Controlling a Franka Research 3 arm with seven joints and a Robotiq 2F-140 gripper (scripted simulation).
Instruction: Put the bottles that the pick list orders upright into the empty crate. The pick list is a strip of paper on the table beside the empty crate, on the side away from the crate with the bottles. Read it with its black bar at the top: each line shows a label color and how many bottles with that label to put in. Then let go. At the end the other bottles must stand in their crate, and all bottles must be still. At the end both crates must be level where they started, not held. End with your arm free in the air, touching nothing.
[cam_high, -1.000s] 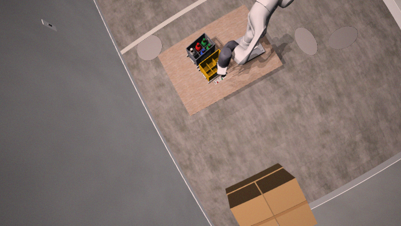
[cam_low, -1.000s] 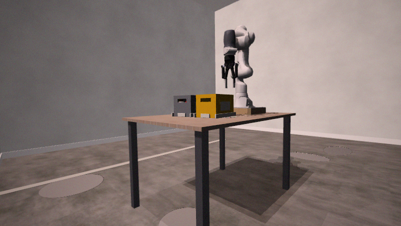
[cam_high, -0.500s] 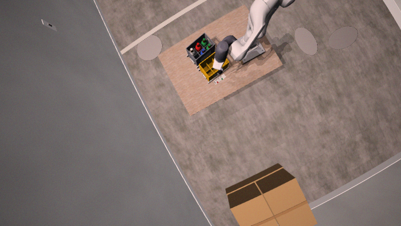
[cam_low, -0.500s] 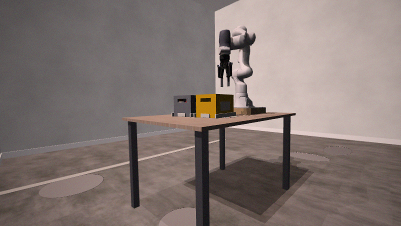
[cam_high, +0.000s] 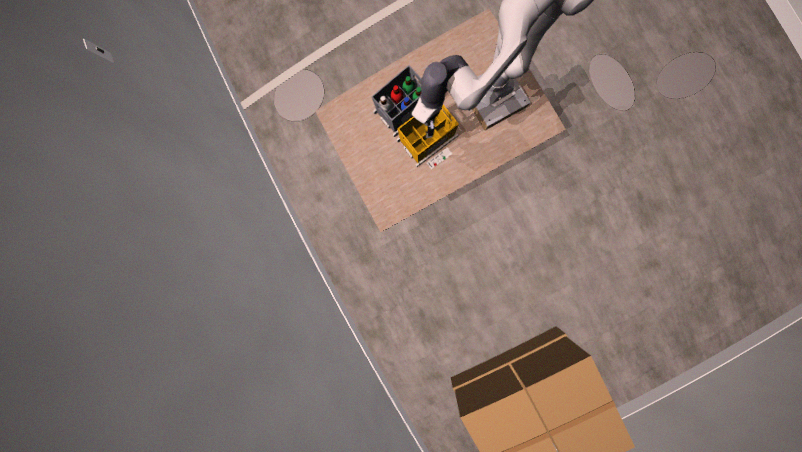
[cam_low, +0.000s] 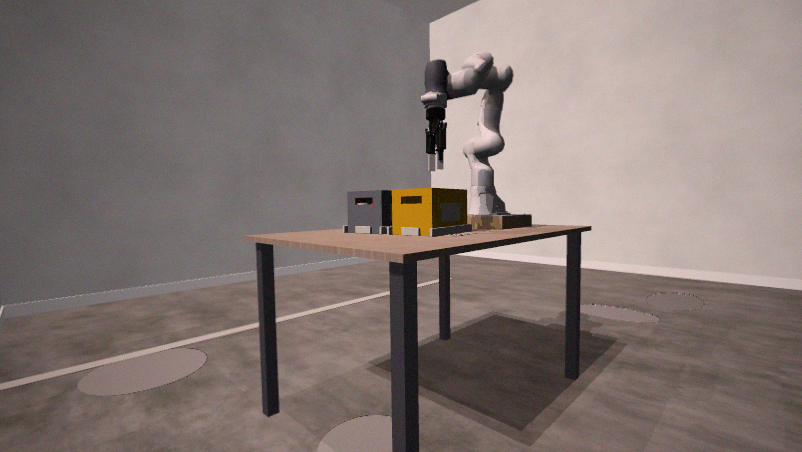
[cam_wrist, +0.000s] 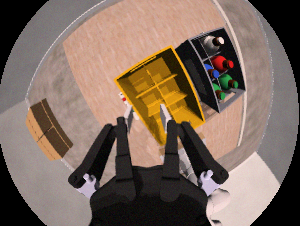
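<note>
The red bottle is 6 cm ahead of my hand, 33 cm to the right of it and 19 cm below it. Also, from my hand: blue bottle 3 cm ahead, 25 cm to the right, 19 cm below; yellow crate 2 cm behind, 5 cm to the right, 19 cm below; pick list 5 cm behind, 9 cm to the left, 28 cm below.
</note>
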